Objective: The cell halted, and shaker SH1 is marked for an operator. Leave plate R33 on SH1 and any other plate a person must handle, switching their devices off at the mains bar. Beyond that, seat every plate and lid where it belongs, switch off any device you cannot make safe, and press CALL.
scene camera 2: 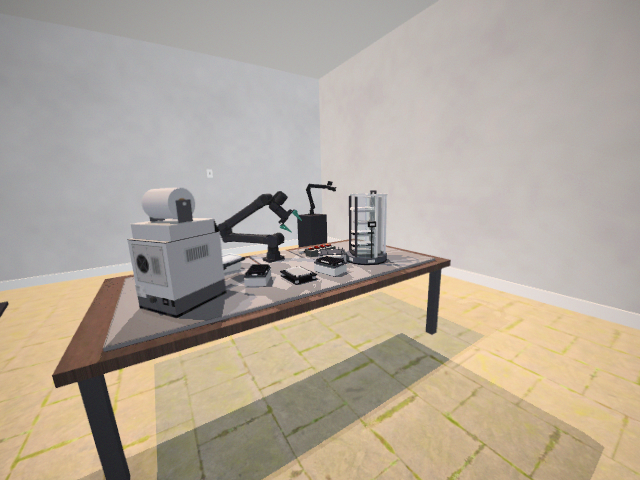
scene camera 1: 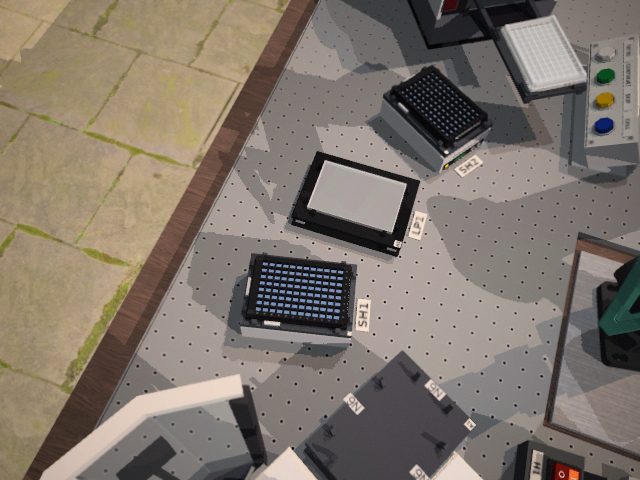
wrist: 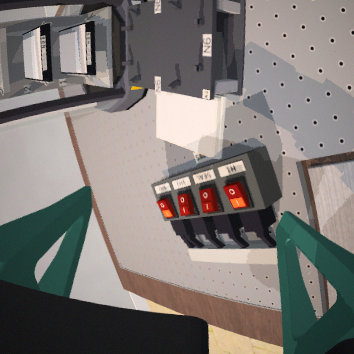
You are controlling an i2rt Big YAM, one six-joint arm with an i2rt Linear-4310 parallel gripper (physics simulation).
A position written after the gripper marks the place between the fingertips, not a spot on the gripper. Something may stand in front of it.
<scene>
The gripper (wrist: pixel 188 209) is open, with nothing in its grasp. Further things: a grey lid (scene camera 1: pixel 373 201), a white plate (scene camera 1: pixel 544 56), a plate hotel (scene camera 2: pixel 368 220) and a button box (scene camera 1: pixel 598 143).
The plate hotel also shows in the wrist view (wrist: pixel 68 94). The wrist view misses the grey lid: it is out of frame. The wrist view does not show the white plate: it is out of frame.
</scene>
